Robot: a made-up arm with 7 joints. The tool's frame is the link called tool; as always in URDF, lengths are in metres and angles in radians. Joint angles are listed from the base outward.
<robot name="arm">
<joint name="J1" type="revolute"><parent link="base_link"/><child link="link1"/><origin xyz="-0.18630 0.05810 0.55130" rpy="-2.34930 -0.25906 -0.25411"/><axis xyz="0 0 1"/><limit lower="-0.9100" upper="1.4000"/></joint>
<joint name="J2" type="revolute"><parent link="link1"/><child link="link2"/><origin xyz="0.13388 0.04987 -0.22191" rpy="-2.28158 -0.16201 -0.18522"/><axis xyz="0 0 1"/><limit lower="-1.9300" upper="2.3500"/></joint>
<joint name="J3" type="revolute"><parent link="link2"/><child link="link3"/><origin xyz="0.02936 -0.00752 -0.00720" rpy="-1.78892 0.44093 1.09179"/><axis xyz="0 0 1"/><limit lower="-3.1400" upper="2.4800"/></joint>
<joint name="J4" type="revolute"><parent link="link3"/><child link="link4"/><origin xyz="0.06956 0.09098 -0.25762" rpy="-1.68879 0.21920 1.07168"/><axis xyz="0 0 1"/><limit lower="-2.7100" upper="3.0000"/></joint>
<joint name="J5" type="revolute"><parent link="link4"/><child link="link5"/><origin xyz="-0.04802 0.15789 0.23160" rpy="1.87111 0.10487 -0.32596"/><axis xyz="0 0 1"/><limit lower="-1.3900" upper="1.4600"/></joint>
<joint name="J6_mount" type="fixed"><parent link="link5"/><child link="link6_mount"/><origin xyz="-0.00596 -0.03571 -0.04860" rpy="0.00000 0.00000 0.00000"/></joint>
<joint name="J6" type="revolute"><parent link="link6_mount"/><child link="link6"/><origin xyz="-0.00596 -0.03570 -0.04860" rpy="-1.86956 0.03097 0.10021"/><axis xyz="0 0 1"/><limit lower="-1.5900" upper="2.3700"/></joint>
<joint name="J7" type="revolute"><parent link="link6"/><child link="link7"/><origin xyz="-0.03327 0.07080 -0.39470" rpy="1.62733 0.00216 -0.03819"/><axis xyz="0 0 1"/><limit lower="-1.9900" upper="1.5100"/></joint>
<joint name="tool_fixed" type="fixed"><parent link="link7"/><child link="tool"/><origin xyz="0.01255 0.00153 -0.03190" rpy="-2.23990 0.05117 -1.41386"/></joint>
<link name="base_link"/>
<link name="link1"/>
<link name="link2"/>
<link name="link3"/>
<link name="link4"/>
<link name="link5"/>
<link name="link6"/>
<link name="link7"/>
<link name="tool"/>
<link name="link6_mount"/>
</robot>
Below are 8 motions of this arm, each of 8 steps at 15 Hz.
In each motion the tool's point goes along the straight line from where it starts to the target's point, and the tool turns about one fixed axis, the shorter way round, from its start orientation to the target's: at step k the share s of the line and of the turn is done. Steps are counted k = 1, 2, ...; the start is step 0. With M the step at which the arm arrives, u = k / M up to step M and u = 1 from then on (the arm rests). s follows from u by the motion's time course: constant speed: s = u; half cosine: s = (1 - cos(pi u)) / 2; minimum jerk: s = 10 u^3 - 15 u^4 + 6 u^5.
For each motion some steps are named. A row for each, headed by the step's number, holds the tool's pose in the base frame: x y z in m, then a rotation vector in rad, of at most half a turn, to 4 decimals.
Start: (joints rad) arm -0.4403 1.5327 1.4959 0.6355 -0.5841 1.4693 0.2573
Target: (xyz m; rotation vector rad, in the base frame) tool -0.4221 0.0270 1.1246 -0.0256 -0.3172 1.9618
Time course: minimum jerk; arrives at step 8
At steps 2, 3, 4, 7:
2: -0.5175 -0.1567 0.9602 -0.4252 -1.3241 2.3883
3: -0.4992 -0.1215 0.9917 -0.3414 -1.1173 2.3323
4: -0.4753 -0.0755 1.0329 -0.2371 -0.8568 2.2388
7: -0.4238 0.0237 1.1217 -0.0320 -0.3337 1.9720

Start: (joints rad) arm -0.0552 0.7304 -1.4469 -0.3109 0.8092 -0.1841 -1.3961
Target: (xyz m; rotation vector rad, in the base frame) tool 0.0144 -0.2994 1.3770 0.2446 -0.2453 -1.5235
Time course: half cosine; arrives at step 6
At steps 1, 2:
1: -0.0647 -0.2922 1.3500 0.4748 -0.5117 -1.2377
2: -0.0491 -0.2936 1.3553 0.4312 -0.4611 -1.2963

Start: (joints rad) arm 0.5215 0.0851 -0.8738 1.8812 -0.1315 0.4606 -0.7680
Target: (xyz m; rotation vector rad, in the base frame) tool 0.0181 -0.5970 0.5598 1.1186 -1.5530 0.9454
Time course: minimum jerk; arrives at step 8
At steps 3, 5, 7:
3: -0.2341 -0.4233 0.6216 0.7141 -1.9179 0.7808
5: -0.0777 -0.5310 0.5833 0.9707 -1.6994 0.8877
7: 0.0125 -0.5932 0.5612 1.1102 -1.5618 0.9422

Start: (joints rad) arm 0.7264 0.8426 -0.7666 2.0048 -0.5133 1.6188 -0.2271
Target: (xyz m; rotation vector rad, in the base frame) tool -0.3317 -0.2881 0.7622 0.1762 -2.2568 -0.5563
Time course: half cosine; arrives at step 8
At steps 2, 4, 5, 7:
2: -0.3384 -0.0947 0.6989 -0.3104 -2.4601 -0.6636
4: -0.3356 -0.1748 0.7251 -0.1028 -2.3846 -0.6207
5: -0.3341 -0.2182 0.7393 0.0060 -2.3384 -0.5965
7: -0.3320 -0.2795 0.7594 0.1556 -2.2673 -0.5613

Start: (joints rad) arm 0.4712 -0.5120 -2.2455 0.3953 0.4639 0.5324 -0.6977
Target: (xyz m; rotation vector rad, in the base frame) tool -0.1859 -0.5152 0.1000 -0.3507 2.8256 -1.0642
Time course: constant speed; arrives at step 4
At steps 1, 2, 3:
1: -0.0979 -0.5106 0.1226 -0.3692 2.7126 -1.0503
2: -0.1272 -0.5122 0.1150 -0.3632 2.7502 -1.0551
3: -0.1566 -0.5137 0.1075 -0.3571 2.7879 -1.0597

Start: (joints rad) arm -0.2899 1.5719 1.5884 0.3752 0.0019 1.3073 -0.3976
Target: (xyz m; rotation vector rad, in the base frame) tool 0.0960 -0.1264 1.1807 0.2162 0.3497 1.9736
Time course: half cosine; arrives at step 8
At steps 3, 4, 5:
3: -0.2233 -0.0030 1.1869 -0.4415 -0.2028 1.9469
4: -0.1350 -0.0372 1.1851 -0.2610 -0.0495 1.9744
5: -0.0466 -0.0713 1.1834 -0.0791 0.1038 1.9865

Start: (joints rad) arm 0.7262 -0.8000 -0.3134 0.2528 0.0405 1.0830 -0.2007
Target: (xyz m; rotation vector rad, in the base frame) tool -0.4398 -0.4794 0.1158 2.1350 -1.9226 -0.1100
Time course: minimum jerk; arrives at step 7
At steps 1, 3, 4, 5, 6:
1: -0.0968 -0.5192 0.1692 2.4168 -1.3553 0.1409
3: -0.2178 -0.5051 0.1503 2.3330 -1.5616 0.0541
4: -0.3106 -0.4944 0.1359 2.2572 -1.7156 -0.0138
5: -0.3890 -0.4853 0.1237 2.1854 -1.8423 -0.0720
6: -0.4316 -0.4803 0.1171 2.1433 -1.9098 -0.1039

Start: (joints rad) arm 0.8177 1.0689 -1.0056 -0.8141 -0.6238 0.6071 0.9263
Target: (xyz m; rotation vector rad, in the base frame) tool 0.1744 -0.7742 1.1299 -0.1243 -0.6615 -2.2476
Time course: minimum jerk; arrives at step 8
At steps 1, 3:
1: 0.1862 -0.7916 1.0001 -1.2660 -0.4691 -2.3482
3: 0.1831 -0.7870 1.0343 -0.9586 -0.5329 -2.3604

